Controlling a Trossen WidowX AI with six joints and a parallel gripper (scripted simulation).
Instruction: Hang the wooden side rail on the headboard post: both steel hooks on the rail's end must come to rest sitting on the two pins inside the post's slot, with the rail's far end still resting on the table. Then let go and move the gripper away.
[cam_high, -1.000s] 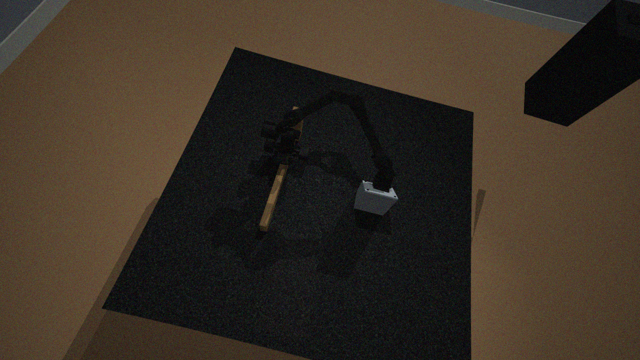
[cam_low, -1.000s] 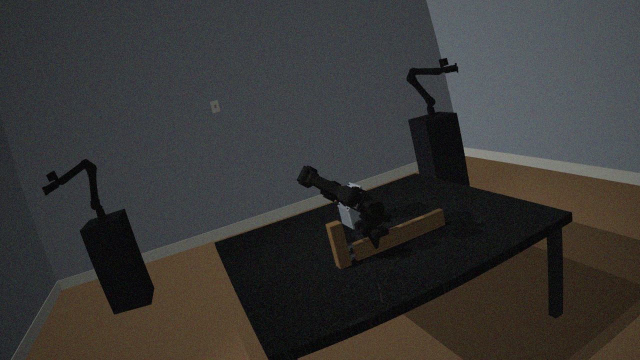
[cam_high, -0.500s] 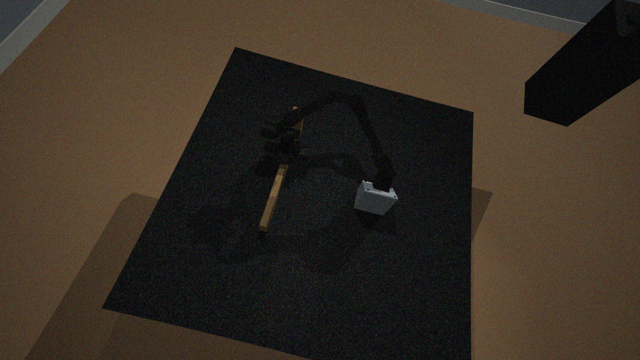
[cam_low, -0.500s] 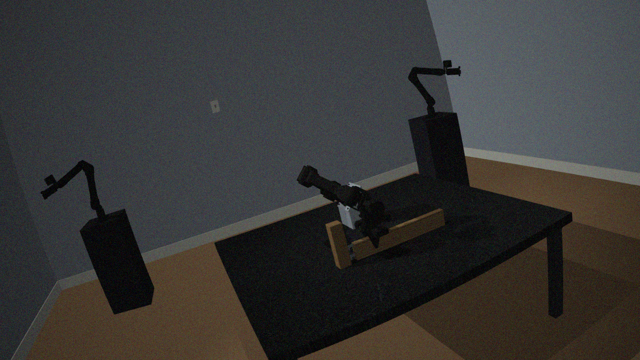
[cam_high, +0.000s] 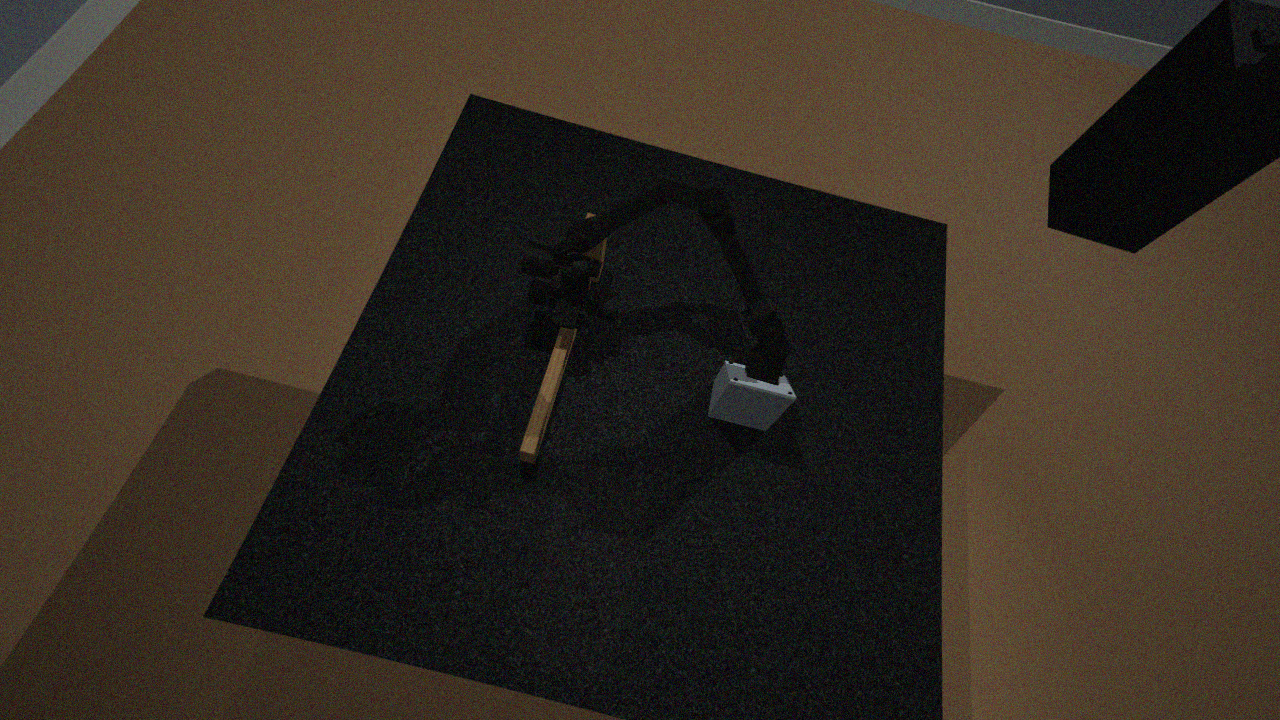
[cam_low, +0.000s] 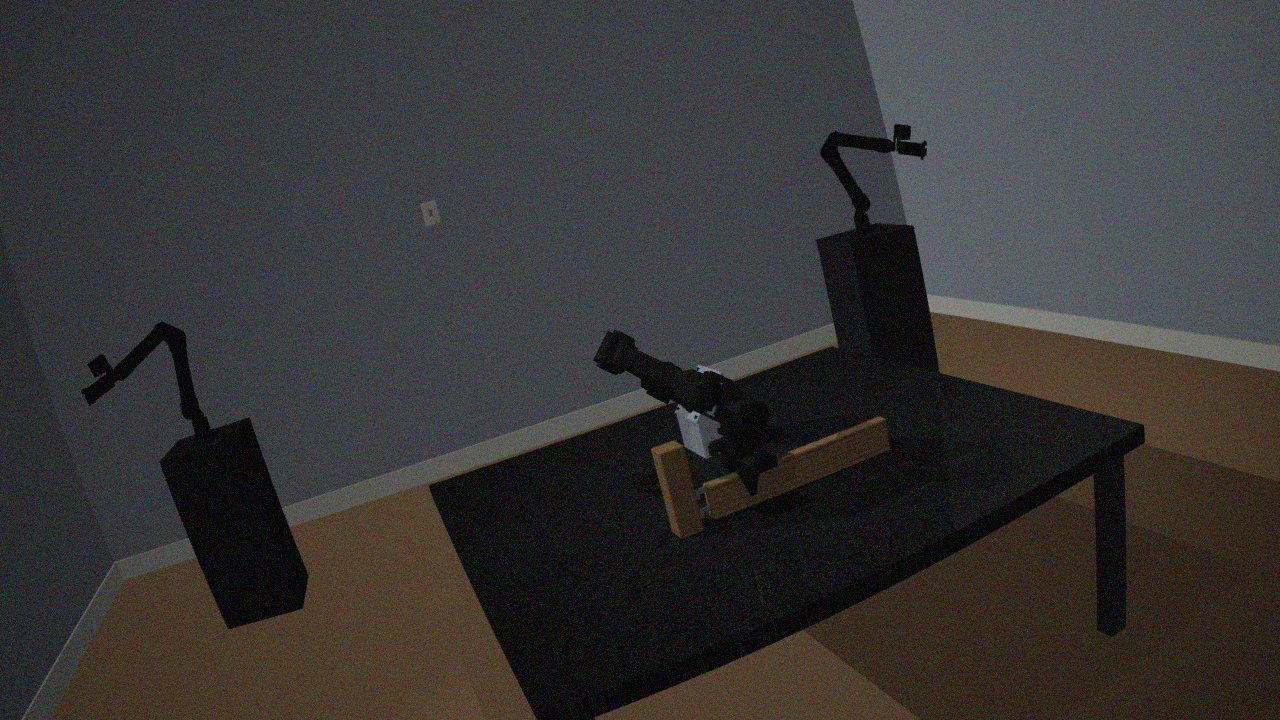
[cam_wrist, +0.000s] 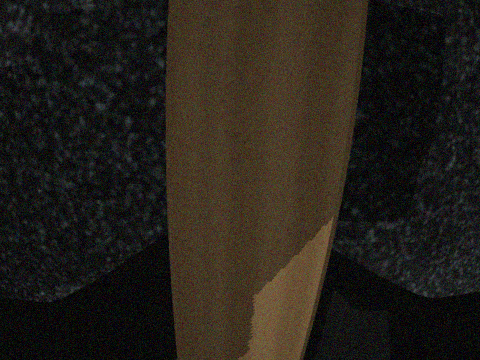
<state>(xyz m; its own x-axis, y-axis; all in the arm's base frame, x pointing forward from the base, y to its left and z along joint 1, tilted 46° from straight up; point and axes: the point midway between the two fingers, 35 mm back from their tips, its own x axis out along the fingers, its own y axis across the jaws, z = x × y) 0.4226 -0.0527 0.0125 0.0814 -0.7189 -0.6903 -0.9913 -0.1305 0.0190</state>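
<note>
Right now my gripper tip is 14 cm to the left of the wooden headboard post, 5 cm below it and 1 cm short of it.
</note>
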